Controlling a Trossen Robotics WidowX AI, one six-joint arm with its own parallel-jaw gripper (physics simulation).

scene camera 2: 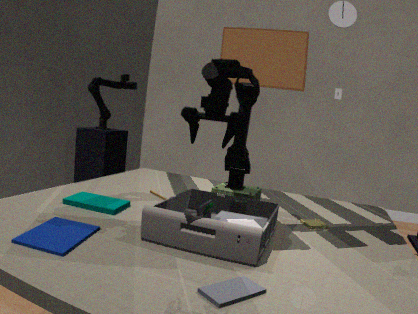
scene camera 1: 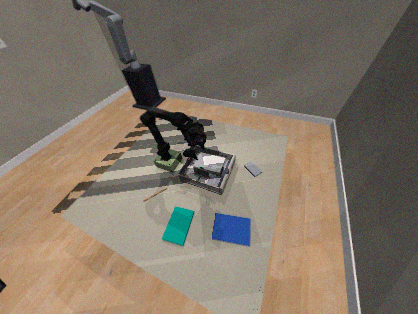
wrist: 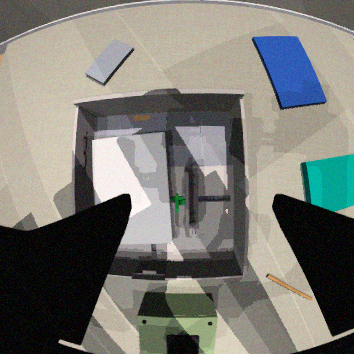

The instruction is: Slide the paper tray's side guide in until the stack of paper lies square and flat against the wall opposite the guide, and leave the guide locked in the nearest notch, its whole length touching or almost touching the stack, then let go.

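Frame: origin at the arm's base, x left, y down, z back, level; millimetres.
Seen in the pictures: gripper, fingertip midpoint: (scene camera 2: 207,145) (scene camera 1: 200,154) (wrist: 203,201); arm's base, origin of the base link: (scene camera 2: 235,187) (scene camera 1: 166,157) (wrist: 182,345).
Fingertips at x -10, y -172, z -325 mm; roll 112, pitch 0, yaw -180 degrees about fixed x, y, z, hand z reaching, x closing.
Pixels of each thing's top centre, then the offset from my fingertips to it.
- grey paper tray, middle of its top: (wrist: 153,183) (scene camera 2: 219,203) (scene camera 1: 207,163) dx +58, dy +154, dz -7 mm
- white paper stack, middle of its top: (wrist: 128,189) (scene camera 2: 237,223) (scene camera 1: 209,161) dx +114, dy +207, dz +5 mm
- teal block, middle of its top: (wrist: 339,182) (scene camera 2: 96,199) (scene camera 1: 178,224) dx -372, dy +232, dz -6 mm
- blue panel, middle of its top: (scene camera 2: 58,232) (wrist: 291,66) (scene camera 1: 231,228) dx -268, dy +242, dz -302 mm
- grey slab, middle of its top: (scene camera 2: 232,288) (wrist: 107,59) (scene camera 1: 252,168) dx +198, dy +240, dz -314 mm
- thin wooden stick, middle of its top: (wrist: 291,288) (scene camera 1: 155,194) dx -259, dy +243, dz +256 mm
The grey paper tray (scene camera 1: 200,187) (scene camera 2: 165,235) (wrist: 240,200) stands on the mat. The white paper stack (scene camera 1: 214,160) (scene camera 2: 245,221) (wrist: 150,170) lies in it, close to the left wall in the wrist view and looking slightly turned; its lower left part is hidden behind a finger. The side guide (scene camera 1: 211,173) (scene camera 2: 192,215) (wrist: 192,195) stands upright to the right of the stack, with a visible gap between them; its green tab (scene camera 1: 202,169) (scene camera 2: 210,205) (wrist: 177,200) faces the stack. My gripper (scene camera 1: 195,151) (scene camera 2: 209,144) (wrist: 203,201) is open and empty above the tray, its fingers spread wide either side of the guide.
A teal block (scene camera 1: 178,226) (scene camera 2: 96,202) (wrist: 330,182), a blue panel (scene camera 1: 231,229) (scene camera 2: 56,235) (wrist: 290,71), a grey slab (scene camera 1: 253,169) (scene camera 2: 232,291) (wrist: 110,62) and a thin wooden stick (scene camera 1: 155,194) (wrist: 289,287) lie around the tray. The green arm base (scene camera 1: 168,160) (wrist: 177,325) stands beside the tray.
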